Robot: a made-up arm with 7 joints. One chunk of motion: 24 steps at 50 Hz.
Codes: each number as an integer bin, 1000 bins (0 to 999) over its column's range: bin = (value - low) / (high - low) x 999, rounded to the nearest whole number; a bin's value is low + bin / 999 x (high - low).
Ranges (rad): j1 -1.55..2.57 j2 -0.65..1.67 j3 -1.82..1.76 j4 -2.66..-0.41 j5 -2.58..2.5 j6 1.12..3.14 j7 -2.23..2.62
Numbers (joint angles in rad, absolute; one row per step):
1: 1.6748 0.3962 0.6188 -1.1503 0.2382 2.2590 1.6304
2: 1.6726 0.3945 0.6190 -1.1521 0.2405 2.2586 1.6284
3: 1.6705 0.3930 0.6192 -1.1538 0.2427 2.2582 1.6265
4: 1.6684 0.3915 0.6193 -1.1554 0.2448 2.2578 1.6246
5: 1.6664 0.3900 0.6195 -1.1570 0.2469 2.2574 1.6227
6: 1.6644 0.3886 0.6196 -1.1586 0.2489 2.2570 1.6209
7: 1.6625 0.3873 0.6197 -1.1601 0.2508 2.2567 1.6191
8: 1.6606 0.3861 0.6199 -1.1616 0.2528 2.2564 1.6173
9: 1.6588 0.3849 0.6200 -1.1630 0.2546 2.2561 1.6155
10: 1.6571 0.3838 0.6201 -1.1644 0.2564 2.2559 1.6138
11: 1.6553 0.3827 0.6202 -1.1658 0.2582 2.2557 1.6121
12: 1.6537 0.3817 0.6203 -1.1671 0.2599 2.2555 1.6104
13: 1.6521 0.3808 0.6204 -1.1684 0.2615 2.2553 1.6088
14: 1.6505 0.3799 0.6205 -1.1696 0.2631 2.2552 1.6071
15: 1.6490 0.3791 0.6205 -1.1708 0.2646 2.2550 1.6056
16: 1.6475 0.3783 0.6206 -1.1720 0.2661 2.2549 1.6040
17: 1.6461 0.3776 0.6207 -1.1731 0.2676 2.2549 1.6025
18: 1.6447 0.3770 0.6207 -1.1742 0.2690 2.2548 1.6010
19: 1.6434 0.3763 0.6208 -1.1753 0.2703 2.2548 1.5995
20: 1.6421 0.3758 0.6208 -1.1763 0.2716 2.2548 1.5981
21: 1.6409 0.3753 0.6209 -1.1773 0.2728 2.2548 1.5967
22: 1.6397 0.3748 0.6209 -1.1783 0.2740 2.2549 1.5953
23: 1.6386 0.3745 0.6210 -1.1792 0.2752 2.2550 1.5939
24: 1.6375 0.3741 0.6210 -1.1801 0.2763 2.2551 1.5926
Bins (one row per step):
1: 782 450 681 670 554 563 795
2: 781 450 681 670 555 563 795
3: 781 449 681 669 555 563 794
4: 780 448 681 668 556 563 794
5: 780 448 681 667 556 563 794
6: 779 447 681 667 556 562 793
7: 779 447 681 666 557 562 793
8: 778 446 681 665 557 562 792
9: 778 446 681 665 557 562 792
10: 778 445 681 664 558 562 792
11: 777 445 681 663 558 562 791
12: 777 444 681 663 558 562 791
13: 776 444 681 662 559 561 791
14: 776 443 681 662 559 561 790
15: 776 443 681 661 559 561 790
16: 775 443 681 661 560 561 790
17: 775 442 681 660 560 561 789
18: 775 442 681 660 560 561 789
19: 774 442 681 659 561 561 789
20: 774 442 681 659 561 561 789
21: 774 441 681 658 561 561 788
22: 773 441 681 658 561 561 788
23: 773 441 681 657 561 561 788
24: 773 441 681 657 562 561 787

